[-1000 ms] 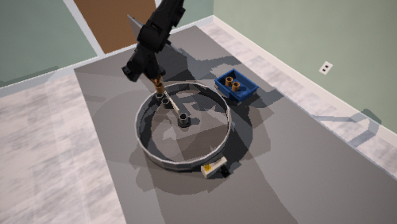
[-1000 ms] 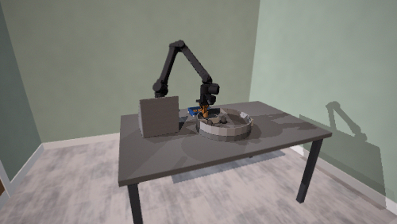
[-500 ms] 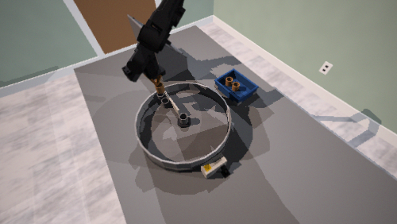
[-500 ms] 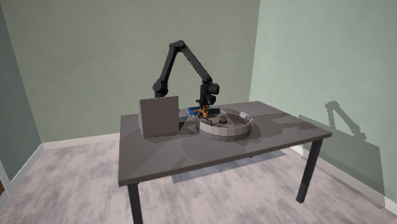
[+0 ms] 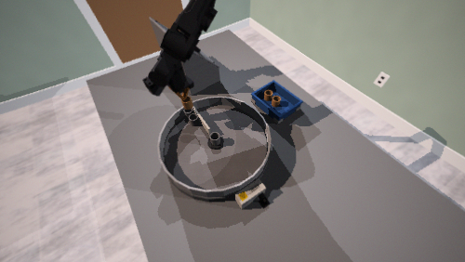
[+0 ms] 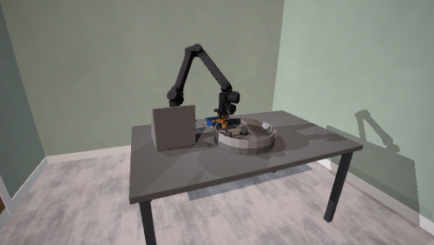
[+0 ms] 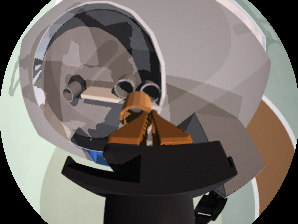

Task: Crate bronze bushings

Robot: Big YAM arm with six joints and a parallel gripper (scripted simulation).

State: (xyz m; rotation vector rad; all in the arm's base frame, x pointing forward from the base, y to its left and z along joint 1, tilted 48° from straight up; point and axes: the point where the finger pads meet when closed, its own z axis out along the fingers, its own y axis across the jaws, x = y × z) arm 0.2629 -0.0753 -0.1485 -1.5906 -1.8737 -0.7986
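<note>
The blue crate is 14 cm ahead of my hand, 38 cm to the left of it and 14 cm below it. From my hand the other things lie so: round turning table (18 cm ahead, 2 cm to the left, 11 cm below).
</note>
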